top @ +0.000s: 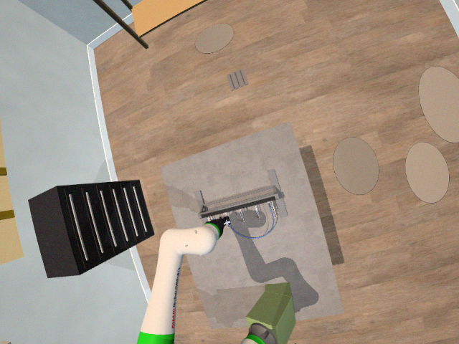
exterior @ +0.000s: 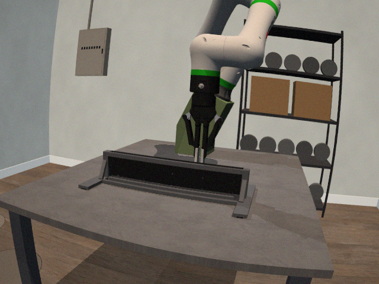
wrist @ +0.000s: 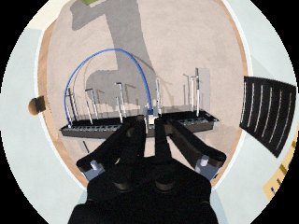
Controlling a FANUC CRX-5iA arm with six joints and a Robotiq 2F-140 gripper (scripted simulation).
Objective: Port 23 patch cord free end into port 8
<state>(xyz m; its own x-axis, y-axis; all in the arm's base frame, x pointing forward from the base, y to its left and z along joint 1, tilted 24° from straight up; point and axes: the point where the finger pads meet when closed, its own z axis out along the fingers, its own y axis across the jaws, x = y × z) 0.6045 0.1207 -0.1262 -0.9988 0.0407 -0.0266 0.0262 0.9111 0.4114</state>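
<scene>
Right now the plug is 1 cm ahead of my hand and 3 cm below it.
</scene>
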